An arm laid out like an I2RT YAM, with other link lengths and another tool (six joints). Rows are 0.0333 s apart.
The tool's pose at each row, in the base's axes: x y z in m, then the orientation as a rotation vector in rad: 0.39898, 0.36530, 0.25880, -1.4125, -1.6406, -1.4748; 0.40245, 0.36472, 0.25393, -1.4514, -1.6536, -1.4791; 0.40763, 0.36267, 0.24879, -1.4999, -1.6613, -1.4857; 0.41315, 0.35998, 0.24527, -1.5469, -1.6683, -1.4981; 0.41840, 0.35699, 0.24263, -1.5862, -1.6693, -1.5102; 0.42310, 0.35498, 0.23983, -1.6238, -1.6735, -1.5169; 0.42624, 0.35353, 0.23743, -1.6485, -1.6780, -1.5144; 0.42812, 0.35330, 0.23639, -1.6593, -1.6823, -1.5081; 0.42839, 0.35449, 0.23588, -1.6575, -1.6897, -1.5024; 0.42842, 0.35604, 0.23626, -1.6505, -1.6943, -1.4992; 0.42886, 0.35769, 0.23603, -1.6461, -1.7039, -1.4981
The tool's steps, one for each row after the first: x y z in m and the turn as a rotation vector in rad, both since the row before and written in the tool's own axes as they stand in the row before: -0.00561, 0.00134, 0.00168, -0.0179, -0.0324, -0.0030; -0.00689, 0.00296, 0.00111, -0.0243, -0.0360, 0.0009; -0.00582, 0.00400, 0.00045, -0.0279, -0.0340, -0.0018; -0.00512, 0.00416, 0.00010, -0.0250, -0.0259, 0.0007; -0.00463, 0.00339, 0.00103, -0.0203, -0.0269, 0.0000; -0.00356, 0.00205, 0.00092, -0.0084, -0.0192, 0.0012; -0.00147, 0.00124, 0.00098, 0.0001, -0.0101, 0.0008; 0.00012, -0.00027, 0.00129, 0.0052, -0.0027, -0.0033; 0.00110, -0.00018, 0.00114, 0.0055, 0.0024, -0.0030; 0.00054, -0.00010, 0.00163, 0.0032, -0.0014, -0.0069
